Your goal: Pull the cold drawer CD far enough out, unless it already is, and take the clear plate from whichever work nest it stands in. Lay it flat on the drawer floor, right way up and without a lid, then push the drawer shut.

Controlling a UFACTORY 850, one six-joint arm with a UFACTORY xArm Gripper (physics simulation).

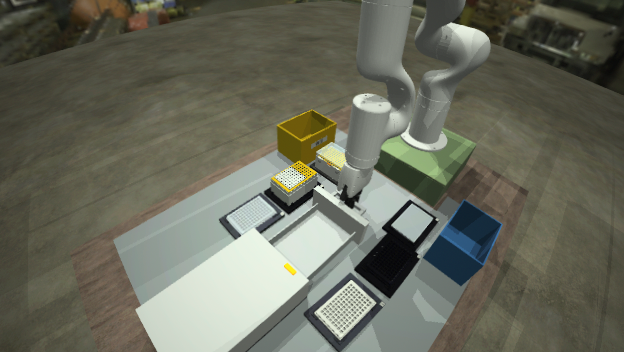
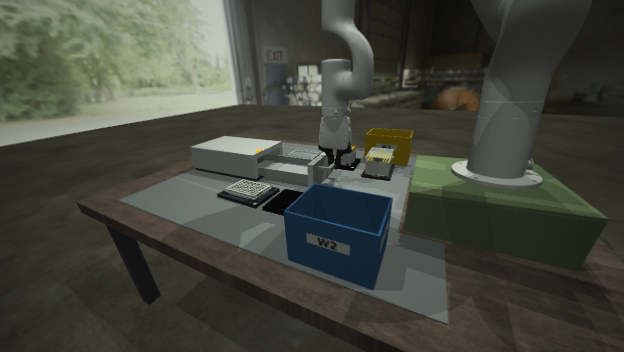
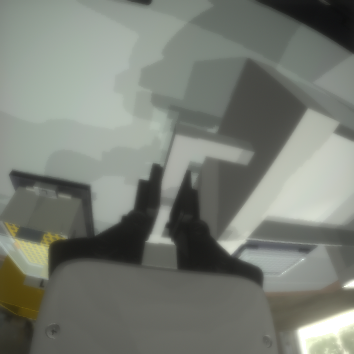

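The drawer [image 1: 311, 241] [image 2: 316, 172] [image 3: 250, 115] stands pulled out of its white cabinet [image 1: 220, 295] [image 2: 225, 160], and its floor is bare. My gripper [image 1: 352, 204] [image 2: 334, 165] [image 3: 166, 180] is shut on the bracket-shaped drawer handle [image 3: 186, 145], with one finger on each side of the bar. A clear plate [image 1: 251, 214] [image 2: 304, 153] [image 3: 275, 257] with a grid of wells lies flat in a dark nest beside the cabinet and drawer, on the side of the tip boxes. No lid can be made out on it. The drawer's label does not show.
A tip box [image 1: 294, 181] and a second box [image 1: 331, 156] [image 2: 379, 161] stand near the yellow bin [image 1: 306, 137] [image 2: 390, 145]. Across the drawer are a white plate [image 1: 345, 309] [image 2: 248, 190], a black plate [image 1: 389, 262], a flat pale piece [image 1: 412, 222] and the blue bin [image 1: 462, 242] [image 2: 335, 245].
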